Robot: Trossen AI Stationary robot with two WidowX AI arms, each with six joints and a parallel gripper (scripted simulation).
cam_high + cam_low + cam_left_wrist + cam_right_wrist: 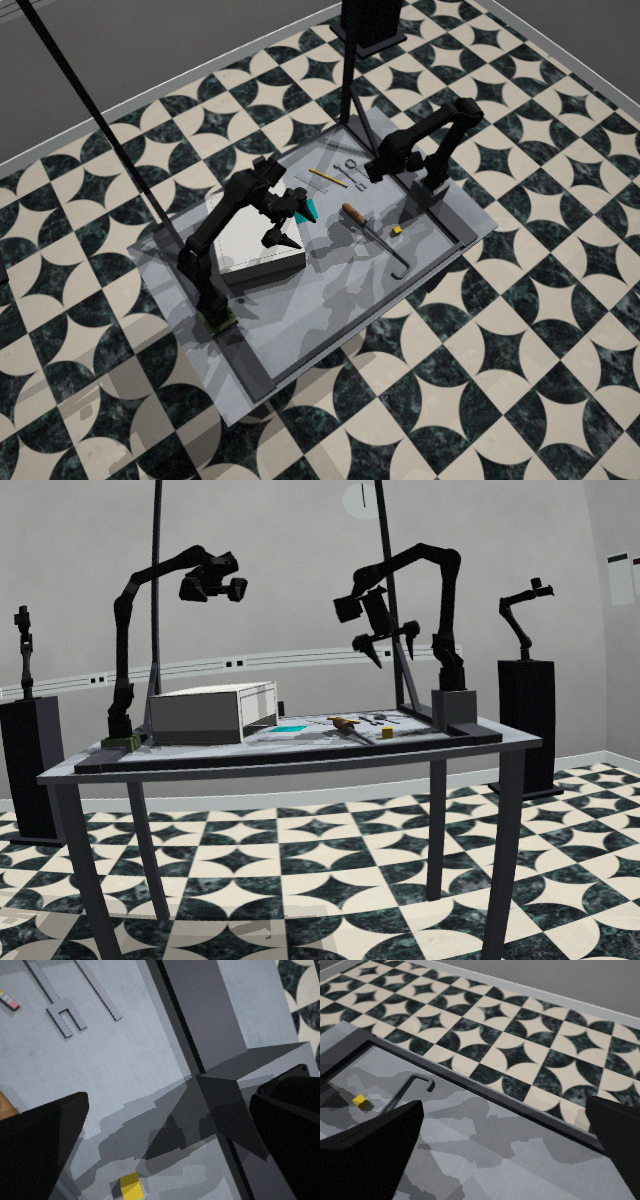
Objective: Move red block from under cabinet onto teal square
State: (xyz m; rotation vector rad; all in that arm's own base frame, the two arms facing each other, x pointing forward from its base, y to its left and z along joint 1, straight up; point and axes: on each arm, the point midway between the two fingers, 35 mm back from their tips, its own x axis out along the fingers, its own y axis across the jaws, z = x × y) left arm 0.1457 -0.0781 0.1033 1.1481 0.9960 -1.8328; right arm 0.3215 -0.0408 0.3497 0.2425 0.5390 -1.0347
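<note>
Right now my left hand is 30 cm to the left of the teal square, 21 cm above it and 14 cm past it. The rest, counted from my left hand: small yellow cube (19 cm below, 13 cm ahead, 5 cm to the right); yellow pencil (22 cm behind, 20 cm below, 13 cm to the right); wooden-handled tool (19 cm below, 16 cm to the right, 12 cm ahead).
</note>
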